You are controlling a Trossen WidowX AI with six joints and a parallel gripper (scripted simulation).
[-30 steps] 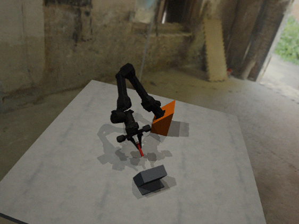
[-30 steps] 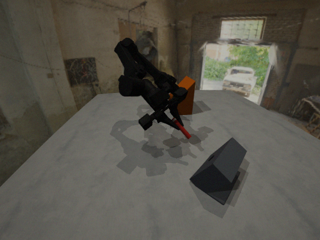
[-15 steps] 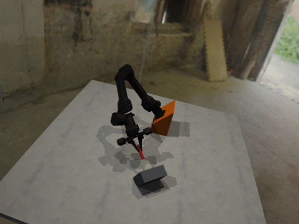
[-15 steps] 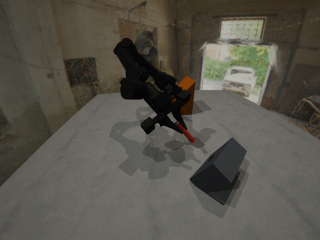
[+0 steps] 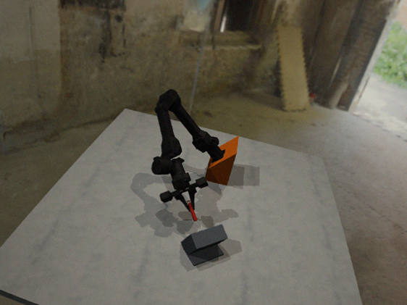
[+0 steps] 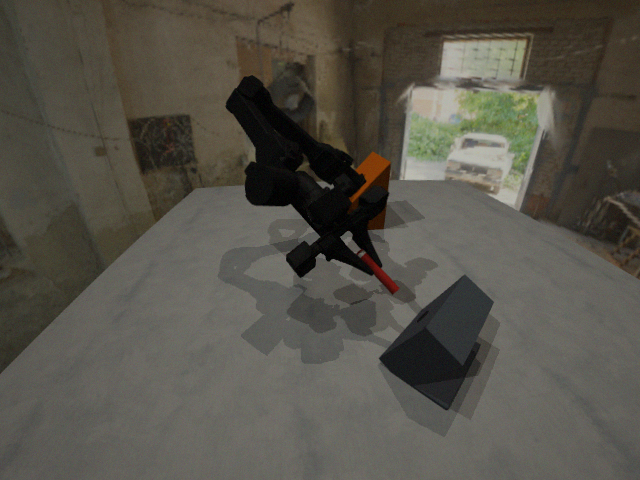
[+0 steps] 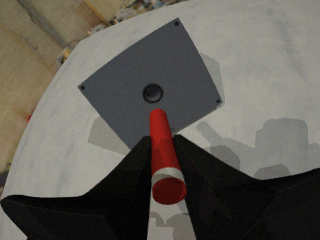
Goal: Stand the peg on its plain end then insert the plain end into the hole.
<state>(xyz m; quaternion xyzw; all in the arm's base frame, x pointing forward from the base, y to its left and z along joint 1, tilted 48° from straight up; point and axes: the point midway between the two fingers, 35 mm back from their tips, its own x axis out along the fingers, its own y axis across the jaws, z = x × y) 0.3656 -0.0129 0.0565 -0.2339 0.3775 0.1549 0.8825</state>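
Now: the dark grey sloped panel 8 cm ahead of my gripper tip, 7 cm to the left of it and 5 cm below it. The rest, counted from my gripper tip: red peg 1 cm to the right, 1 cm behind, 1 cm above.
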